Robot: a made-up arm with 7 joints.
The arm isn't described. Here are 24 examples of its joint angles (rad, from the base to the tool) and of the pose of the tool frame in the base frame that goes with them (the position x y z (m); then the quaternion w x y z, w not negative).
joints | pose
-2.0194 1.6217 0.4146 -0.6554 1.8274 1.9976 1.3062 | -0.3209 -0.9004 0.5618 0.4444 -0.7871 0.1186 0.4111
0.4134 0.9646 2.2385 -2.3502 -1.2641 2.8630 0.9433 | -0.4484 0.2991 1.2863 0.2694 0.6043 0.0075 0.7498
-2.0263 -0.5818 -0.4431 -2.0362 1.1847 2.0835 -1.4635 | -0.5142 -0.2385 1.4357 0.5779 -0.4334 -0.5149 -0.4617
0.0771 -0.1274 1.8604 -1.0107 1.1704 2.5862 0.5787 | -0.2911 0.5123 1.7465 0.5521 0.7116 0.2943 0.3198
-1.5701 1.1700 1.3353 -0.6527 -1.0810 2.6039 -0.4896 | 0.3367 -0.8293 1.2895 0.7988 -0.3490 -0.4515 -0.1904
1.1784 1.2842 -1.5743 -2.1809 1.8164 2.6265 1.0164 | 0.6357 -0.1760 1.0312 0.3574 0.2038 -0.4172 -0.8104
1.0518 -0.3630 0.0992 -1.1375 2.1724 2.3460 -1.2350 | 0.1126 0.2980 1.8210 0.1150 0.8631 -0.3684 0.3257
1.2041 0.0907 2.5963 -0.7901 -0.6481 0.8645 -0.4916 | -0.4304 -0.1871 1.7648 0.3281 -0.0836 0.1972 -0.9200
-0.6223 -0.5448 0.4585 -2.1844 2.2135 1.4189 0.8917 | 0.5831 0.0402 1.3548 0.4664 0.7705 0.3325 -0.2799
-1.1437 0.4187 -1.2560 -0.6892 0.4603 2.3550 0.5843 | -0.0859 -0.5378 1.7606 0.1958 -0.4624 -0.4807 -0.7189
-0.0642 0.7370 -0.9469 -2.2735 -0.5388 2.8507 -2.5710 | 0.3519 -0.5004 0.6731 0.3995 0.0820 0.3498 0.8434
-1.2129 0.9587 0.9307 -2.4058 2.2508 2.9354 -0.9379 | 0.4210 0.0104 0.5629 0.5148 0.4210 0.0863 -0.7418
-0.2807 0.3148 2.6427 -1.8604 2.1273 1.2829 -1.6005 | -0.5054 0.5184 1.4571 0.2841 -0.8070 -0.4012 -0.3271
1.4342 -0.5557 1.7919 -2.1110 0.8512 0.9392 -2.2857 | -0.7119 -0.1604 0.8264 0.6972 0.0688 -0.5651 -0.4357
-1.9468 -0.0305 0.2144 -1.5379 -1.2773 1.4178 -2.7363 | -0.1622 -0.7015 1.3894 0.7324 0.3950 0.4467 0.3286
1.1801 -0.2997 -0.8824 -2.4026 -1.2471 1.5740 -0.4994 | 0.5583 0.1735 0.9274 0.6767 -0.4395 0.2710 0.5249
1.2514 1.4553 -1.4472 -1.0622 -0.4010 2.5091 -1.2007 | 0.7352 0.6486 0.9055 0.1856 -0.7347 0.0994 0.6449
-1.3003 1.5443 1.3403 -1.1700 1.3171 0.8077 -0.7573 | 0.7733 -0.4796 0.9241 0.0732 0.8871 -0.3351 0.3089
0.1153 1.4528 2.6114 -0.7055 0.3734 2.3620 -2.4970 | 0.8977 0.3123 1.3372 0.0497 0.4614 -0.8771 0.1236
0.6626 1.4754 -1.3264 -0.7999 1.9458 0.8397 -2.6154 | 0.9394 0.3521 0.8130 0.1852 0.4385 -0.2022 0.8559
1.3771 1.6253 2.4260 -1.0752 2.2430 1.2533 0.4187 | -0.1929 0.9307 1.3158 0.6606 -0.0735 -0.7200 0.1993
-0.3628 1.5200 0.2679 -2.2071 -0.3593 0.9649 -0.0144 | 0.0421 0.1852 0.3301 0.2410 0.0699 0.9437 0.2156
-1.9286 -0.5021 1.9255 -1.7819 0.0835 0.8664 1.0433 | 0.7331 0.1698 0.9757 0.6790 -0.3986 0.3565 -0.5030
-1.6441 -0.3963 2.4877 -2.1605 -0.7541 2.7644 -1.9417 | 0.4043 0.6499 0.8085 0.1876 0.2971 -0.0668 -0.9339
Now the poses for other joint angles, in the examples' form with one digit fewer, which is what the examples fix.
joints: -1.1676 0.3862 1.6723 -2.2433 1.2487 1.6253 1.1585
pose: 0.600 0.416 1.010 0.577 0.266 0.688 -0.350
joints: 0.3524 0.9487 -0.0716 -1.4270 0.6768 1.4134 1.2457
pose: 0.776 0.359 0.660 0.701 -0.097 0.512 -0.486
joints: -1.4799 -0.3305 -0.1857 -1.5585 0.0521 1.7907 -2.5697
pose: -0.063 -0.534 1.619 0.864 -0.264 0.095 0.418
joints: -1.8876 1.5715 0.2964 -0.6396 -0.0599 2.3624 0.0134
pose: -0.188 -0.937 0.639 0.582 0.011 -0.147 -0.800
